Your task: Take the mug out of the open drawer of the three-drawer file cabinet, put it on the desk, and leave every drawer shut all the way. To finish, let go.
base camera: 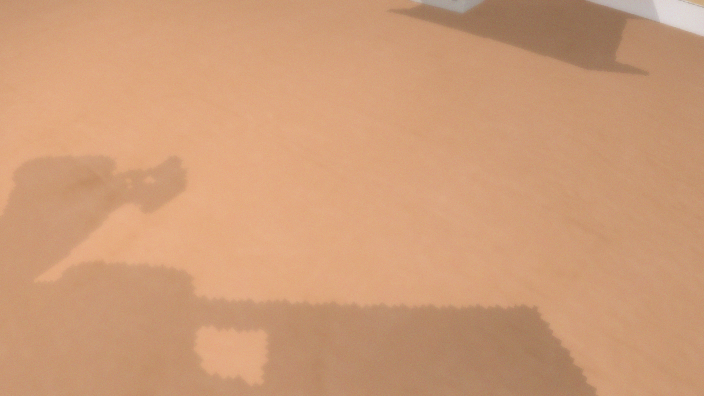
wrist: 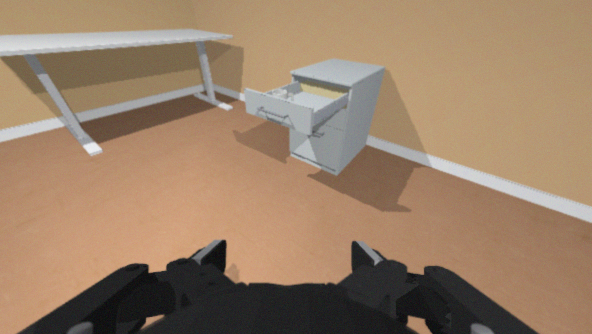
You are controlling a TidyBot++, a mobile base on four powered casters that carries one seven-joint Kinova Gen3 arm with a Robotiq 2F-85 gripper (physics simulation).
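Observation:
The grey file cabinet (base camera: pixel 452 4) (wrist: pixel 367 95) stands against the wall, right of centre in the wrist view; a bottom corner of it shows at the top edge of the base view. Its top drawer (wrist: pixel 300 118) is pulled far out. The two lower drawers look flush, though the open drawer partly covers them. A small white mug (wrist: pixel 280 93) is inside the open drawer, near its front left corner. The white desk (wrist: pixel 125 41) stands to the left of the cabinet. My gripper (wrist: pixel 289 254) is open and empty, well back from the cabinet and the desk.
The desk's slanted legs (wrist: pixel 55 95) (wrist: pixel 206 72) reach floor feet on the left. A white baseboard (base camera: pixel 675 20) (wrist: pixel 500 182) runs along the wall behind and right of the cabinet. Shadows of the arm and base lie on the brown floor (base camera: pixel 375 175) (wrist: pixel 165 185).

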